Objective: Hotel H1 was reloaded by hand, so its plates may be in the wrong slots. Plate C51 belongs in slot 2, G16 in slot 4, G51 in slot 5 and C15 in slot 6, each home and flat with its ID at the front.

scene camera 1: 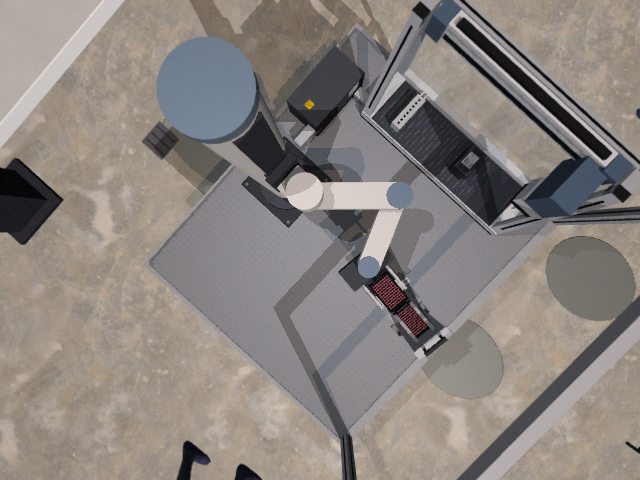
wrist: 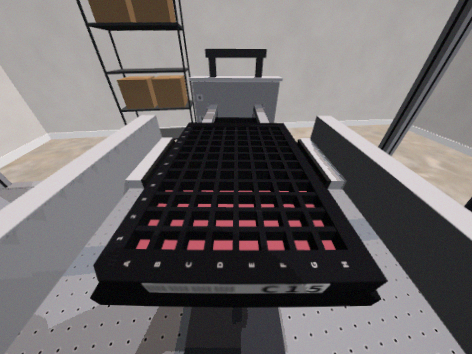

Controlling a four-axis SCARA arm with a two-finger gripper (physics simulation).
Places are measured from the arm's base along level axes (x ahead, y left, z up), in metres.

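Pixels of known places: gripper, fingertip midpoint: (scene camera 1: 393, 298) (wrist: 236, 130).
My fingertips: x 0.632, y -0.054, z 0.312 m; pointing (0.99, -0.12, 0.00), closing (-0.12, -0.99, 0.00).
Note:
For each thing: its top centre in the pictures, then the offset to it from my fingertips. "*": a spot on its surface instead. Level surfaces: height alone.
- Plate C15 at its top centre: (wrist: 236, 159) (scene camera 1: 389, 292) 0.024 m back, 0.003 m left, 0.008 m down
- pink-welled plate at its top centre: (wrist: 235, 130) (scene camera 1: 412, 320) 0.127 m ahead, 0.016 m right, 0.050 m down
- perforated grey deck at its surface level: 0.299 m down
- dark box with a yellow sign, surface spot: (scene camera 1: 330, 85) * 0.740 m back, 0.471 m left, 0.184 m down
Plate C15 (scene camera 1: 386, 294) (wrist: 235, 270), black with pink wells and its ID facing the wrist camera, is held level between the pads of my gripper (scene camera 1: 388, 290) (wrist: 236, 130), which is shut on it. Hotel H1 (scene camera 1: 419, 353) (wrist: 235, 95) stands beyond the held plate; its grey back panel, top handle and two rail ends show in the wrist view. The held plate is in front of the hotel, about level with those rail ends. Another pink-welled plate (scene camera 1: 412, 320) sits in the hotel in the scene view; its ID is not readable. C51, G16 and G51 cannot be identified.
A perforated grey deck (scene camera 1: 232, 268) (wrist: 360, 310) lies below. A framed gantry unit with a dark ribbed bed (scene camera 1: 426, 136) stands at upper right. A dark box with a yellow sign (scene camera 1: 330, 85) is near the arm's column. Shelving with cartons (wrist: 152, 92) is in the background.

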